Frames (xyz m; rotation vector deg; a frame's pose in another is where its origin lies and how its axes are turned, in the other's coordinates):
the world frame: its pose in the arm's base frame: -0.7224 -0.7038 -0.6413 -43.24 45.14 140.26
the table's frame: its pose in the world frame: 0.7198 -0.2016 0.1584 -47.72 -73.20 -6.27
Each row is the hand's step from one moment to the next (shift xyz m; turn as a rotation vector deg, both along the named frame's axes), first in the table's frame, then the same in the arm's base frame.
Working: the table's frame: its pose in the arm's base frame: -1.2016 -0.2760 -1.0551 33.33 -42.37 138.39

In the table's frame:
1: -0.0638 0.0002 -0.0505 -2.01 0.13 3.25
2: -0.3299 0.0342 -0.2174 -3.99 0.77 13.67
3: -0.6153 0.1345 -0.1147 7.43 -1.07 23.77
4: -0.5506 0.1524 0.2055 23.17 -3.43 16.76
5: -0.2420 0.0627 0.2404 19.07 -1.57 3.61
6: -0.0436 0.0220 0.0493 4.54 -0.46 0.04
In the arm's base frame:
1: 0.0363 0.0072 -0.0725 2.22 -2.81 1.33
2: 0.1780 -0.0128 -0.3541 5.82 -10.34 7.90
3: 0.3586 -0.2509 -0.4673 0.67 -11.01 22.35
4: 0.3750 -0.4349 -0.1972 -11.52 0.71 26.39
5: 0.2032 -0.2796 0.0284 -12.67 5.92 13.55
6: 0.0316 -0.0615 0.0056 -3.16 1.97 2.64

